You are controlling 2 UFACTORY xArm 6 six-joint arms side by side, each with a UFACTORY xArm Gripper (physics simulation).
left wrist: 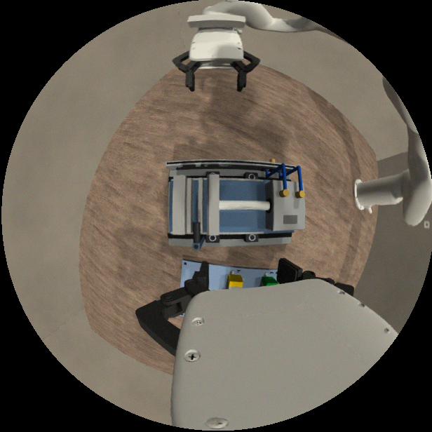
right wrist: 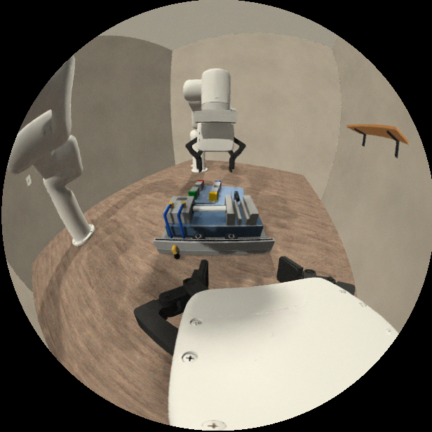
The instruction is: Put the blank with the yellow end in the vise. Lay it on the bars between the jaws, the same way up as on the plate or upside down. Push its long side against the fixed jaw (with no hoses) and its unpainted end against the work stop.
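The blank with the yellow end (left wrist: 235, 281) (right wrist: 213, 196) lies on the blue plate (left wrist: 188, 272) (right wrist: 228, 192); its rear part is hidden in the left wrist view. The vise (left wrist: 245, 223) (right wrist: 210, 245) stands beside the plate. Its fixed jaw (left wrist: 178, 205) (right wrist: 250, 210) and moving jaw (left wrist: 213, 205) (right wrist: 230, 210) are apart, with bars and no blank between them. The dark work stop (left wrist: 196, 234) (right wrist: 237, 196) is at the plate-side end of the gap. My left gripper (left wrist: 244, 271) (right wrist: 215, 170) is open above the plate. My right gripper (right wrist: 244, 270) (left wrist: 215, 88) is open on the vise's far side from the plate.
A green-ended blank (left wrist: 269, 281) (right wrist: 193, 193) lies beside the yellow one; red (right wrist: 200, 182) and blue (right wrist: 218, 183) ends show farther back. Blue hoses (left wrist: 285, 176) (right wrist: 181, 220) rise at the vise's cylinder end. Another arm (left wrist: 382, 192) (right wrist: 65, 210) stands on that side.
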